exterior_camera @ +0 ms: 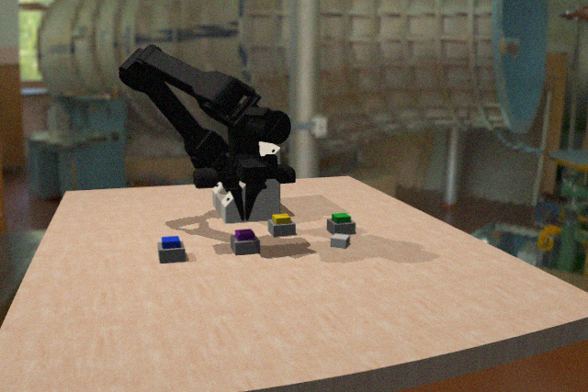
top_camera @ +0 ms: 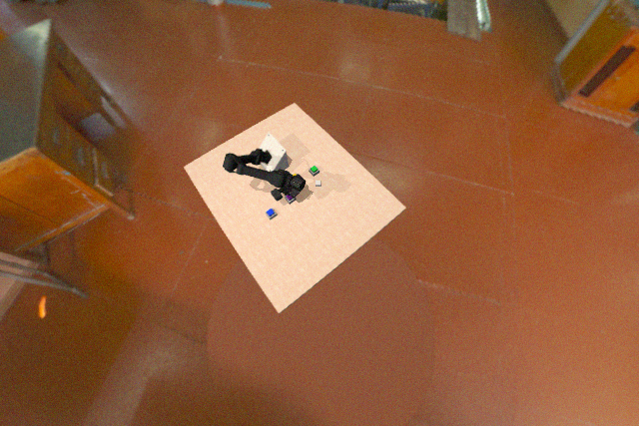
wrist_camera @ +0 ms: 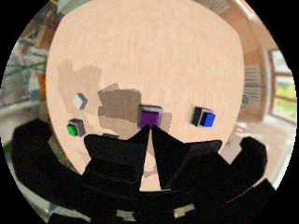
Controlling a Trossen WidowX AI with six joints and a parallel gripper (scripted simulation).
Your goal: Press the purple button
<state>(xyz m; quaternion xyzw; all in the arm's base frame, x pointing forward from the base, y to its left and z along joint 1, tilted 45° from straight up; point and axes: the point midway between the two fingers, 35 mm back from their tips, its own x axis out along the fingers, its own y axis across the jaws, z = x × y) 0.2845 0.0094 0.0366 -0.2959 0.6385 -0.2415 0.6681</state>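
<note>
Now: gripper tip 30 mm above the purple button. Also, from my gripper tip: blue button (140 mm to the right, 30 mm below, 20 mm ahead); then small grey block (190 mm to the left, 50 mm below, 10 mm ahead); then yellow button (100 mm behind, 90 mm to the left, 30 mm below).
</note>
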